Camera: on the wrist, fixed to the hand. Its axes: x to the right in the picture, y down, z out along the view.
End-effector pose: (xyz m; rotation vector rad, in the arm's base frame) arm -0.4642 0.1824 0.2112 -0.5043 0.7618 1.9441
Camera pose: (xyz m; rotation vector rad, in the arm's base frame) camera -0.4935 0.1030 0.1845 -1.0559 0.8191 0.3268
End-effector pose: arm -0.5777 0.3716 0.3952 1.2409 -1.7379 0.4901
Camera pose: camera -0.5846 0.4554 0.4235 1.9178 -0.0386 0.3175
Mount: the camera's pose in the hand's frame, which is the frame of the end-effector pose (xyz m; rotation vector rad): -0.0198 0.0459 -0.0733 0.4021 0.6573 -1.3704
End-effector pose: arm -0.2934 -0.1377 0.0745 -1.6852 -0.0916 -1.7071
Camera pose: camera -0.3333 -0.2011 0.0269 0.5533 1.3664 2.7197
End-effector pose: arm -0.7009 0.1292 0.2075 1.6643 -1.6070 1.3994
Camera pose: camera -0.7654 0.1901 0.2045 1.6062 0.2779 1.2086
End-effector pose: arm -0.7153 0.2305 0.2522 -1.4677 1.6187 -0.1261
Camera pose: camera -0.8003 0.2249 0.2768 -2.0294 0.6221 -1.7117
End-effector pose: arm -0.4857 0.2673 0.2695 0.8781 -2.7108 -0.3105
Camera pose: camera -0.4714 0.3069 0.3476 2.3074 -1.2332 0.2688
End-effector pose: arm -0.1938 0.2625 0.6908 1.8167 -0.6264 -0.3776
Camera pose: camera -0.1806 0.3200 0.7571 2.3497 1.1619 -0.4974
